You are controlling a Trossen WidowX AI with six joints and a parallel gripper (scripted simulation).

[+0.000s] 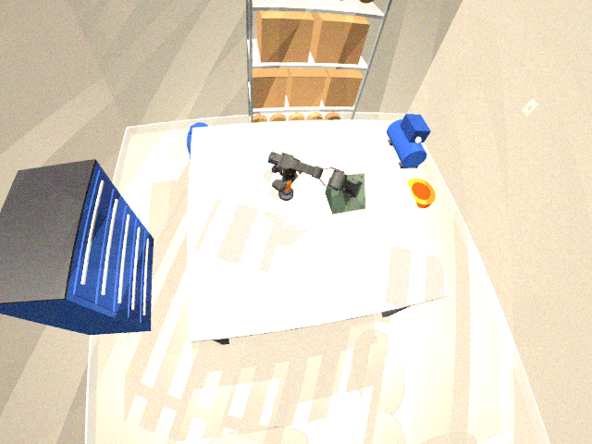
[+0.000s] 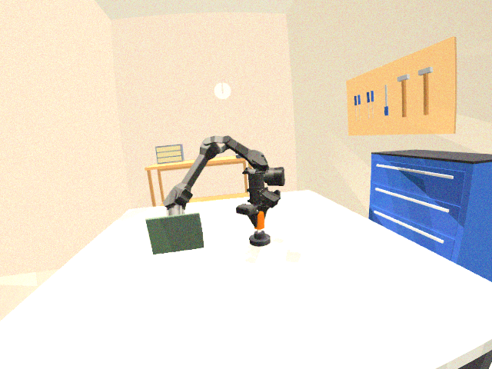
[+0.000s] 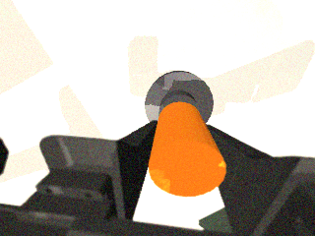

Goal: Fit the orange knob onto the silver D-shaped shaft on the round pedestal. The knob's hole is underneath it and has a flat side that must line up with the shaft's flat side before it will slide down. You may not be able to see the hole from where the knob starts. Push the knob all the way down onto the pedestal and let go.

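Now: gripper tip 40 mm above the round grey pedestal. From my gripper tip the other things lie so: orange knob (30 mm above).
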